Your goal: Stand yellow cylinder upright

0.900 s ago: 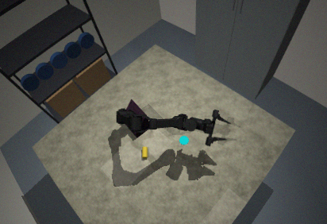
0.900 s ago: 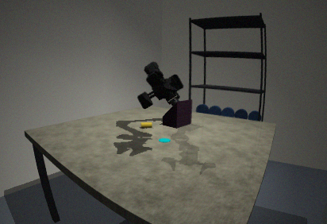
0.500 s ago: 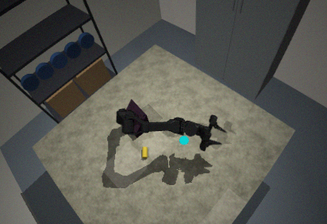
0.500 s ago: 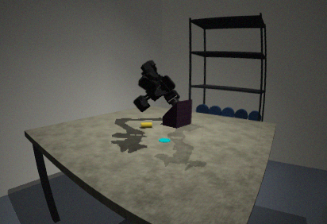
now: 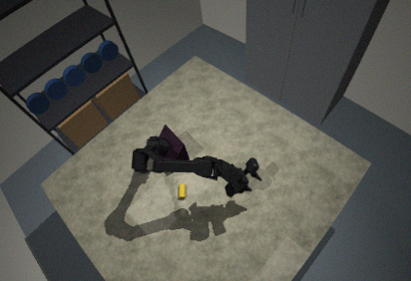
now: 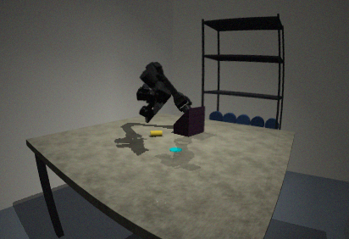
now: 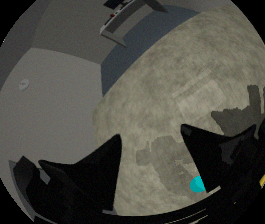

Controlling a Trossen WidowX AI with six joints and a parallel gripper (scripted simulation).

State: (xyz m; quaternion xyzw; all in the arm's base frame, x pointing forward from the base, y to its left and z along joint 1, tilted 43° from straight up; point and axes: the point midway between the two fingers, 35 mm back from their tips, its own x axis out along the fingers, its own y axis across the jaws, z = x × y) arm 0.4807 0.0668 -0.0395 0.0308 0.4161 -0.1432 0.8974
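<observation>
Right now my gripper tip is 29 cm past the yellow cylinder, 20 cm to the left of it and 16 cm above it. Round my gripper tip: cyan circle: 17 cm below, 16 cm behind, 2 cm to the left.
</observation>
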